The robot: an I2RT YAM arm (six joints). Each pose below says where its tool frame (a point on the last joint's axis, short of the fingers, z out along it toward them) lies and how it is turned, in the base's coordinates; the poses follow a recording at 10 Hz.
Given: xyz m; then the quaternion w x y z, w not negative.
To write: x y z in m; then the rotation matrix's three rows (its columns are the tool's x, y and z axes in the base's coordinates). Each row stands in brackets. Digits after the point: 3 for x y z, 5 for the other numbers.
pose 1, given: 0.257 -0.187 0.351 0.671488 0.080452 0.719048 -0.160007
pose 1, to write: [0.257 -0.187 0.351], [[-0.08526 0.33058 0.93992], [-0.09919 0.93585 -0.33815], [-0.99141 -0.12206 -0.04700]]
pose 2, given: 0.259 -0.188 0.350 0.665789 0.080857 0.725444 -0.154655
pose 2, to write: [0.259 -0.188 0.350], [[-0.10037 0.32325 0.94098], [-0.08862 0.93909 -0.33205], [-0.99100 -0.11672 -0.06561]]
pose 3, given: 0.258 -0.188 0.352 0.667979 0.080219 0.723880 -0.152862
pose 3, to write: [0.258 -0.188 0.352], [[-0.09474 0.32036 0.94255], [-0.08808 0.94040 -0.32848], [-0.99160 -0.11414 -0.06087]]
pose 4, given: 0.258 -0.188 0.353 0.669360 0.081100 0.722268 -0.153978
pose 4, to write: [0.258 -0.188 0.353], [[-0.09076 0.32329 0.94194], [-0.08898 0.93943 -0.33100], [-0.99189 -0.11386 -0.05650]]
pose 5, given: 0.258 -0.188 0.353 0.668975 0.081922 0.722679 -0.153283
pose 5, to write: [0.258 -0.188 0.353], [[-0.09152 0.32349 0.94179], [-0.08668 0.93959 -0.33116], [-0.99202 -0.11194 -0.05795]]
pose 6, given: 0.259 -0.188 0.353 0.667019 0.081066 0.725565 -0.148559
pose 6, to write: [0.259 -0.188 0.353], [[-0.09703 0.31582 0.94384], [-0.08055 0.94272 -0.32372], [-0.99202 -0.10743 -0.06603]]
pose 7, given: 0.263 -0.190 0.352 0.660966 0.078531 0.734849 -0.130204
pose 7, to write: [0.263 -0.190 0.352], [[-0.11391 0.28754 0.95097], [-0.05670 0.95376 -0.29517], [-0.99187 -0.08755 -0.09234]]
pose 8, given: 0.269 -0.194 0.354 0.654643 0.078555 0.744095 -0.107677
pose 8, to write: [0.269 -0.194 0.354], [[-0.13054 0.25788 0.95732], [-0.02408 0.96447 -0.26309], [-0.99115 -0.05739 -0.11970]]
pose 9, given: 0.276 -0.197 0.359 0.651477 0.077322 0.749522 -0.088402
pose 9, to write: [0.276 -0.197 0.359], [[-0.13920 0.23109 0.96292], [0.00073 0.97241 -0.23327], [-0.99026 -0.03177 -0.13552]]
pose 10, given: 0.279 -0.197 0.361 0.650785 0.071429 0.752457 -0.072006
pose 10, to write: [0.279 -0.197 0.361], [[-0.14275 0.20122 0.96909], [0.01377 0.97943 -0.20133], [-0.98966 -0.01539 -0.14259]]
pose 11, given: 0.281 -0.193 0.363 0.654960 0.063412 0.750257 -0.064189
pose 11, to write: [0.281 -0.193 0.363], [[-0.13401 0.17923 0.97464], [0.01107 0.98372 -0.17938], [-0.99092 -0.01325 -0.13381]]
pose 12, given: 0.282 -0.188 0.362 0.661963 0.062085 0.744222 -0.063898
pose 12, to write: [0.282 -0.188 0.362], [[-0.11590 0.17701 0.97736], [0.00781 0.98412 -0.17730], [-0.99323 -0.01291 -0.11544]]
